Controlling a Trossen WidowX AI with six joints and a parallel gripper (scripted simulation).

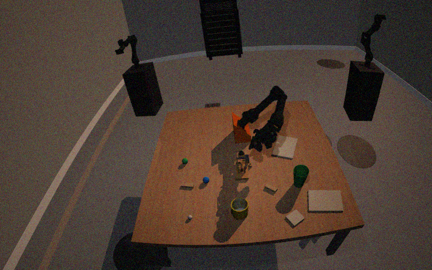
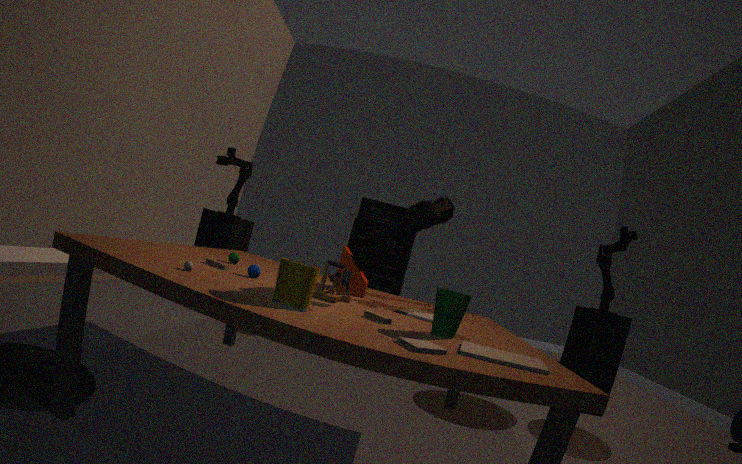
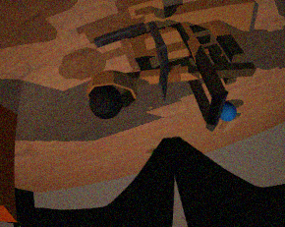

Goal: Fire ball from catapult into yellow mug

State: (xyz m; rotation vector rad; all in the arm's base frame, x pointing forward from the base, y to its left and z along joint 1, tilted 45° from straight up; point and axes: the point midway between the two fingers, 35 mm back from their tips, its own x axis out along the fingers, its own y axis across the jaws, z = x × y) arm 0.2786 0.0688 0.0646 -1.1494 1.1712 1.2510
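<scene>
My gripper tip is now 70 mm above the dark ball, 50 mm to the left of it and 40 mm past it. Also, from my gripper tip: small wooden catapult (80 mm below, 30 mm to the right, 30 mm ahead); then green cup (310 mm to the left, 170 mm ahead, 100 mm below); then blue ball (250 mm to the right, 160 mm ahead, 110 mm below).
</scene>
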